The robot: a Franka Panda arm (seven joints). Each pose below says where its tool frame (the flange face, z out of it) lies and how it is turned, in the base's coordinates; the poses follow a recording.
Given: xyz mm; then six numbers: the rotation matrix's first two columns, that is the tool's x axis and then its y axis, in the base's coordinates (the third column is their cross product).
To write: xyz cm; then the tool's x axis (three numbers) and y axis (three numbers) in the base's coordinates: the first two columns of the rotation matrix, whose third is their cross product. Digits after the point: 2 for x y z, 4 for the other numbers.
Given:
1: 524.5 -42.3 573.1 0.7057 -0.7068 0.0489 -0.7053 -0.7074 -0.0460
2: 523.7 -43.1 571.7 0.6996 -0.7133 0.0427 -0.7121 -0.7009 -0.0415
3: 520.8 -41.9 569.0 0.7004 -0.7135 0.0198 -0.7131 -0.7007 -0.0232
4: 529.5 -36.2 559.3 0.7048 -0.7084 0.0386 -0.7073 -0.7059 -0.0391
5: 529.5 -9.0 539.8 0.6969 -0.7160 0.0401 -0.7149 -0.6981 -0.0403
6: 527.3 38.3 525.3 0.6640 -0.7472 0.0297 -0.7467 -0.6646 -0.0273
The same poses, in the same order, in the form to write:
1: 52.45 -4.23 57.31 0.7057 -0.7068 0.0489 -0.7053 -0.7074 -0.0460
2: 52.37 -4.31 57.17 0.6996 -0.7133 0.0427 -0.7121 -0.7009 -0.0415
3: 52.08 -4.19 56.90 0.7004 -0.7135 0.0198 -0.7131 -0.7007 -0.0232
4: 52.95 -3.62 55.93 0.7048 -0.7084 0.0386 -0.7073 -0.7059 -0.0391
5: 52.95 -0.90 53.98 0.6969 -0.7160 0.0401 -0.7149 -0.6981 -0.0403
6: 52.73 3.83 52.53 0.6640 -0.7472 0.0297 -0.7467 -0.6646 -0.0273
